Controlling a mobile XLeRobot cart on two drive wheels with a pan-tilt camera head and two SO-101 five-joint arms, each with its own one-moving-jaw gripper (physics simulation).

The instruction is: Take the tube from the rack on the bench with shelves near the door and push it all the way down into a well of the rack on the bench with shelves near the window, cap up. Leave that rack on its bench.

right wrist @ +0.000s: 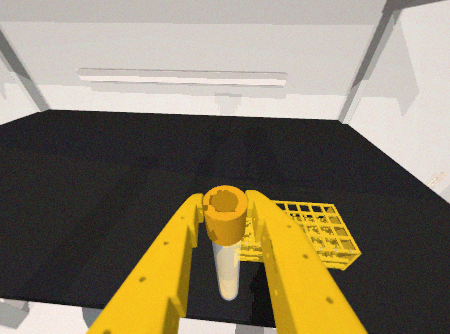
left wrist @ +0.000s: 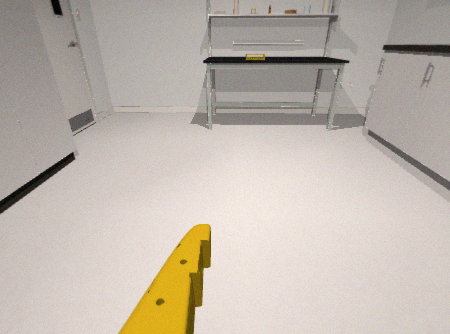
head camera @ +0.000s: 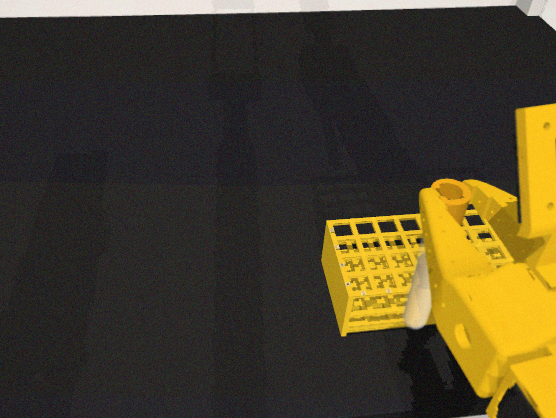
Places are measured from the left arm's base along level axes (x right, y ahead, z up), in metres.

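Where they show: left hand, tool point: [left wrist: 210, 239]; right hand, tool point: [right wrist: 203, 203] [head camera: 432, 196].
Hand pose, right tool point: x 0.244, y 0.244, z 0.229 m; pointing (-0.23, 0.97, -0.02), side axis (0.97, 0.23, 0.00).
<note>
Things, the pixels of their top centre, and the offset from my right tool point. "*": a spot on its surface instead. Level surfaces: height alone.
- tube, top centre: [right wrist: 229, 199] [head camera: 454, 189] dx +0.011, dy +0.003, dz +0.002 m
- orange cap, surface spot: [right wrist: 226, 227] [head camera: 458, 211] * dx +0.011, dy -0.007, dz -0.003 m
- yellow rack, top centre: [head camera: 443, 247] [right wrist: 284, 221] dx +0.087, dy +0.139, dz -0.185 m
- black bench top, surface height: dz -0.242 m
- bench, surface height: dz -0.250 m
The tube [head camera: 418, 300] [right wrist: 228, 272] has an orange cap [head camera: 459, 204] [right wrist: 226, 227], which is up, and pale contents. My right gripper [head camera: 450, 192] [right wrist: 225, 202] is shut on the cap, one jaw on each side. The tube leans in the head view, and its rounded lower end shows in front of the near side of the yellow rack [head camera: 333, 280] [right wrist: 350, 261], not in a well. The jaws hide the rack's right part in the head view. My left gripper [left wrist: 205, 245] shows one notched jaw, so it is fully open, far from both racks.
The rack stands on a black bench top [head camera: 150, 250] [right wrist: 125, 175] with a wall rail [right wrist: 182, 78] behind. In the left wrist view, another bench [left wrist: 300, 61] with shelves bears a small yellow rack [left wrist: 255, 57]. A door is at the left, cabinets [left wrist: 410, 95] at the right.
</note>
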